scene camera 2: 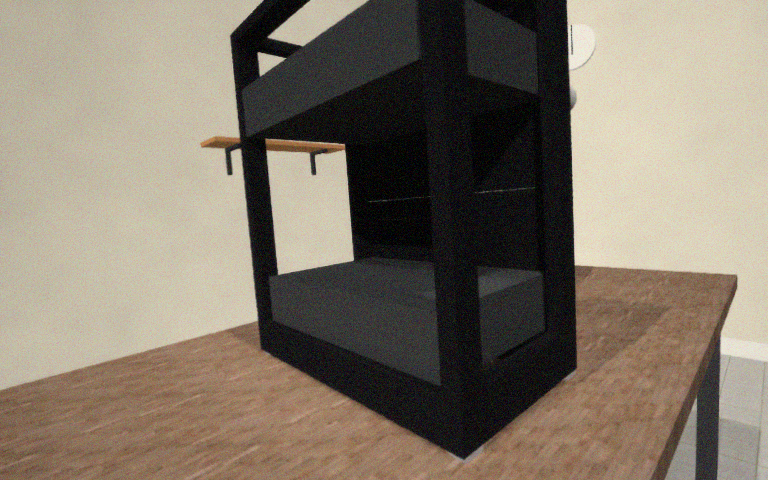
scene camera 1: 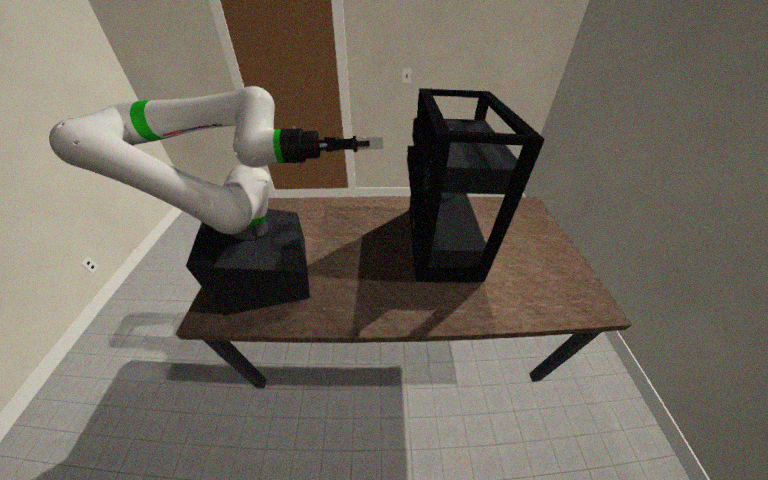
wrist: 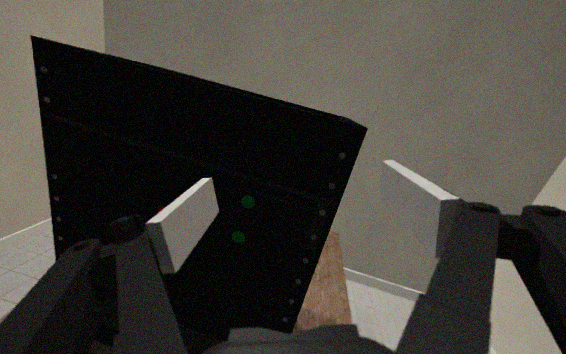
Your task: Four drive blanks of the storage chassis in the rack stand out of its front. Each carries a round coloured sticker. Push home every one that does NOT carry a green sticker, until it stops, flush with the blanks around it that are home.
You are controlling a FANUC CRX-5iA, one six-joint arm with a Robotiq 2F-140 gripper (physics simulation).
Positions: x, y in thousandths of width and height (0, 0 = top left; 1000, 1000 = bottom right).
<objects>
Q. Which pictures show the black rack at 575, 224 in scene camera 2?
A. Scene camera 2, scene camera 1 and the wrist view: all of them.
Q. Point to a black rack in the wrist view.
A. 215, 388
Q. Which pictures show my gripper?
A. Scene camera 1 and the wrist view only.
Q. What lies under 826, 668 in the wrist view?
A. My gripper.
</objects>
